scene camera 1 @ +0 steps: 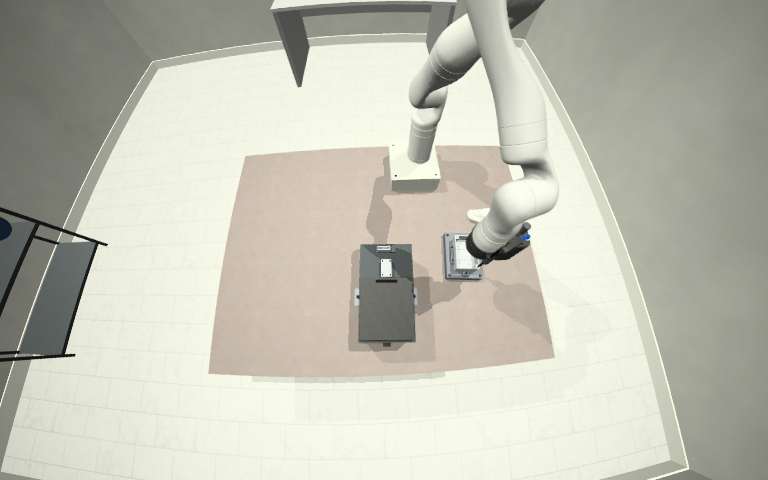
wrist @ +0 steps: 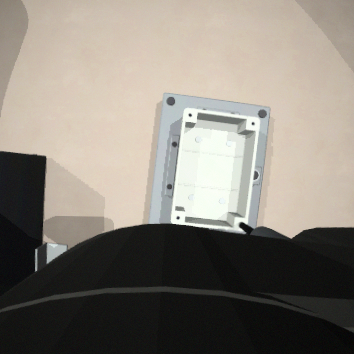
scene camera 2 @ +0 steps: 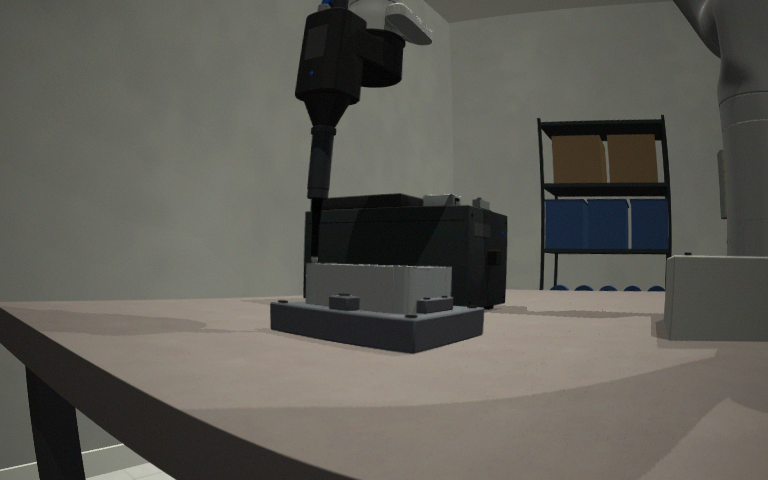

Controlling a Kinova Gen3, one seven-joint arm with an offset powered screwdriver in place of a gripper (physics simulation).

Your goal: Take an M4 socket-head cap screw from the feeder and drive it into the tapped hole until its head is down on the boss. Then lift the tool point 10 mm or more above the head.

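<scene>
My screwdriver (scene camera 1: 480, 264) (scene camera 2: 314, 255) (wrist: 240, 225) points down at one corner of the white open housing (scene camera 1: 461, 257) (scene camera 2: 362, 285) (wrist: 243, 165). In scene camera 2, a small light screw head (scene camera 2: 314, 260) shows at the bit's tip, just above the housing's top edge; its shank is out of sight. Whether the head touches the boss is too small to tell. The housing sits in a grey fixture plate (scene camera 1: 447, 267) (scene camera 2: 351, 327) (wrist: 160, 200). The dark screw feeder (scene camera 1: 386, 311) (scene camera 2: 407, 243) (wrist: 20, 200) stands beside it.
The robot's base block (scene camera 1: 415, 184) (scene camera 2: 716, 300) stands on the pinkish table (scene camera 1: 283, 254) (scene camera 2: 226, 373) (wrist: 90, 60). Low clamps (scene camera 2: 344, 302) (wrist: 171, 167) flank the housing. A shelf rack (scene camera 2: 606, 187) with boxes stands against the far wall.
</scene>
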